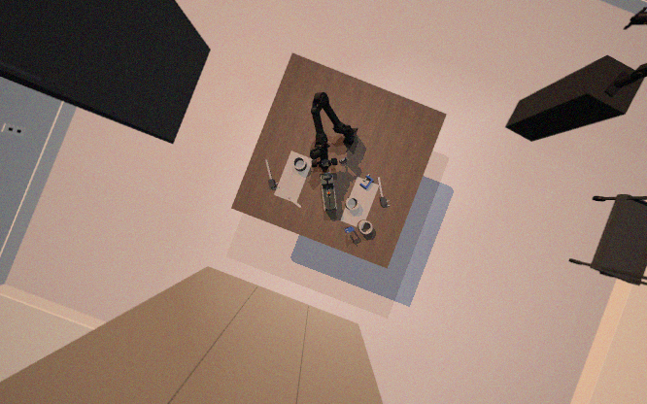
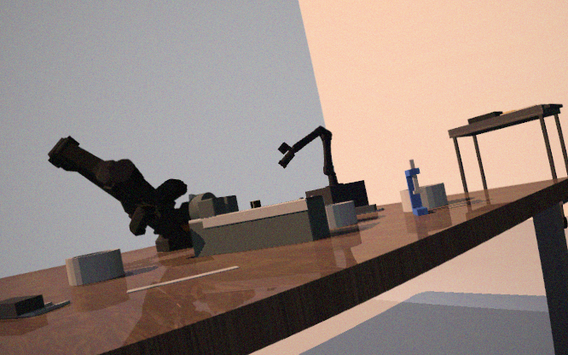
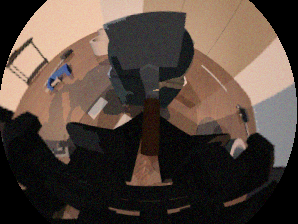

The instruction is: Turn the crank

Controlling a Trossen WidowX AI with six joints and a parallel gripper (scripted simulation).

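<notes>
Now: the crank handle 20 mm behind my gripper tip, 10 mm to the right of it and 30 mm above it. Round my gripper tip: red pointer (130 mm ahead, 100 mm to the left, 50 mm above); thin white rod (310 mm ahead, 110 mm to the right, 30 mm below).
</notes>
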